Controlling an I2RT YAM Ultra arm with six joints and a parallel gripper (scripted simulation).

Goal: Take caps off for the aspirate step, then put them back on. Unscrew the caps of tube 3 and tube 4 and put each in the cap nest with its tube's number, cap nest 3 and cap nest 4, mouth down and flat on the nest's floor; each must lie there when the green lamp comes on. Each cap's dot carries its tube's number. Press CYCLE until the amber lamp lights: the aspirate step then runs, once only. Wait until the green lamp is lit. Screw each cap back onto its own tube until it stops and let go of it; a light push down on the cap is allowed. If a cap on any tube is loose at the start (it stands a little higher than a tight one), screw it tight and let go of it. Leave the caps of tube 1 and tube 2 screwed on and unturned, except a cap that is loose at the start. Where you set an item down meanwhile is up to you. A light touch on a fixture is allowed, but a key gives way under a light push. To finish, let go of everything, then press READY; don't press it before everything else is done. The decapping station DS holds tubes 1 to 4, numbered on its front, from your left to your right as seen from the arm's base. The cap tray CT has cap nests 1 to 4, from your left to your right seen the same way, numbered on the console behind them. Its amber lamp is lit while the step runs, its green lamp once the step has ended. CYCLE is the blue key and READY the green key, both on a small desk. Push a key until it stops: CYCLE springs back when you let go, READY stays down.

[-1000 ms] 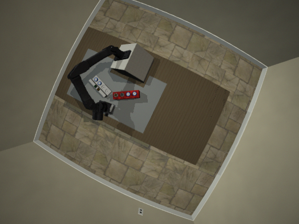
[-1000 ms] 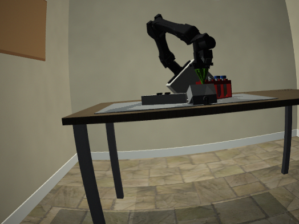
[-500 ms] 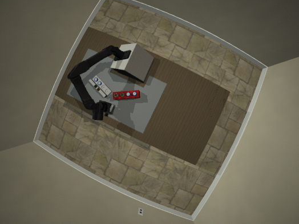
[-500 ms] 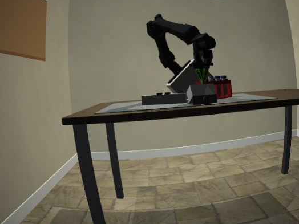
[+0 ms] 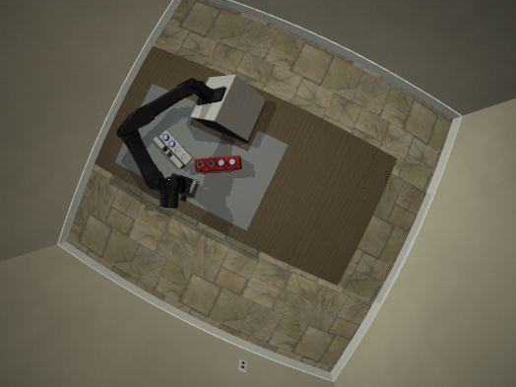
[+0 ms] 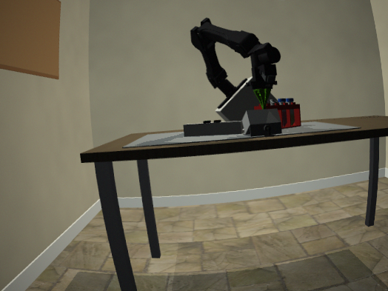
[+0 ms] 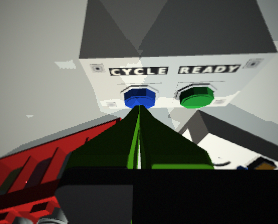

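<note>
My hand is 20 mm above the blue key. From my hand the other things lie so: cap 3: 170 mm behind, 170 mm to the right, 80 mm below; then cap 2: 140 mm behind, 140 mm to the left, 20 mm above; then green key: 50 mm to the right, 20 mm below.
</note>
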